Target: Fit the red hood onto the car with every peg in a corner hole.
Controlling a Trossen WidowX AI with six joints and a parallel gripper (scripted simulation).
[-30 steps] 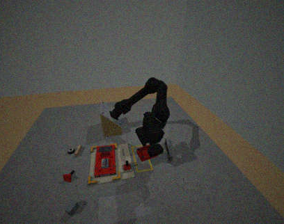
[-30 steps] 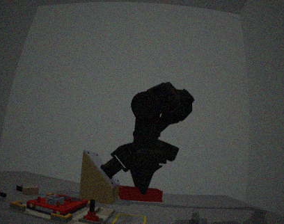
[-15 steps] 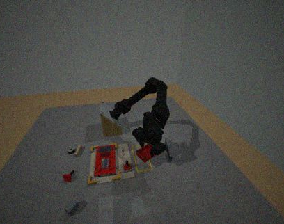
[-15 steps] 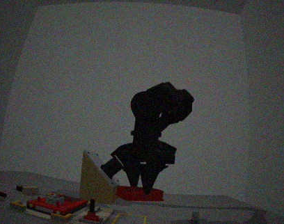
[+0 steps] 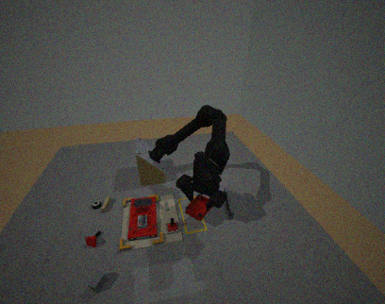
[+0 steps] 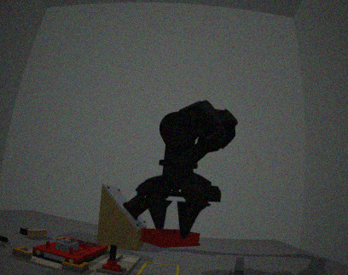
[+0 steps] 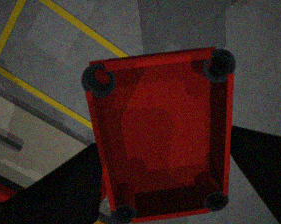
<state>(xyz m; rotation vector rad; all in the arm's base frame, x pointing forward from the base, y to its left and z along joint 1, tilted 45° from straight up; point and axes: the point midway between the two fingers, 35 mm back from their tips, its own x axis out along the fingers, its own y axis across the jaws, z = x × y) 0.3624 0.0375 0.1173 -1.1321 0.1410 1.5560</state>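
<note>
Right now my gripper tip is 1 cm above the red hood. Also, from my gripper tip: tan block: 36 cm to the right, 21 cm behind, 8 cm below; wheel: 41 cm to the right, 22 cm behind, 9 cm below.
</note>
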